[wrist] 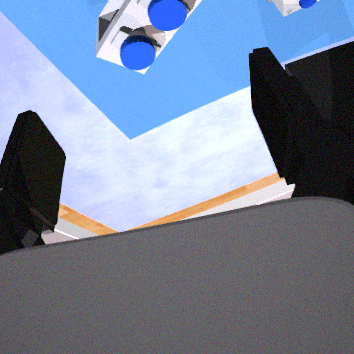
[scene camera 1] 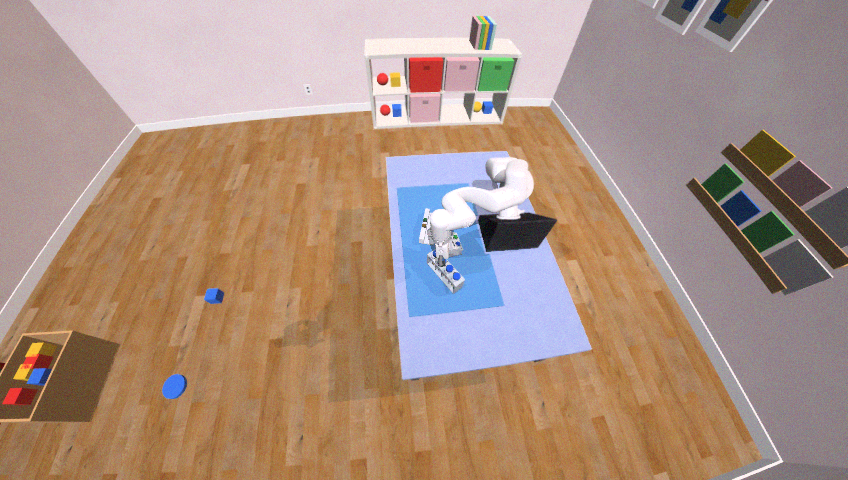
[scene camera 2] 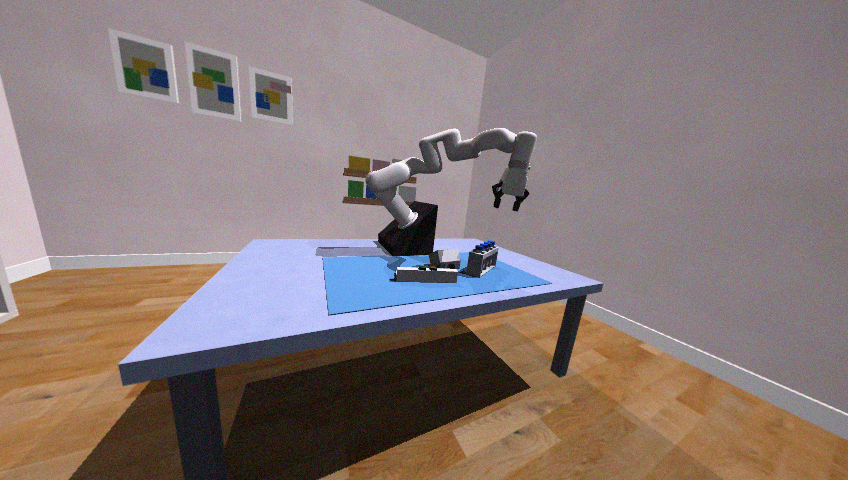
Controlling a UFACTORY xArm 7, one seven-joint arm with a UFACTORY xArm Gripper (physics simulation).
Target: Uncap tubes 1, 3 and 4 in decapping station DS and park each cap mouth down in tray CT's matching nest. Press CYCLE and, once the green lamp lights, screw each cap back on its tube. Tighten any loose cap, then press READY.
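A white tube rack, which looks like station DS, stands upright on the blue mat with blue caps along its top. Two blue caps show at the wrist view's upper left. The low white tray, likely CT, lies apart from the rack; small dark, green and orange marks show on it. A sloped control box has green and blue buttons; its lamp cannot be made out. My gripper is open and empty, high above the rack. Tube numbers are not readable.
The blue mat lies on the pale blue table. The black arm base stands beside the mat. A white shelf unit is against the far wall.
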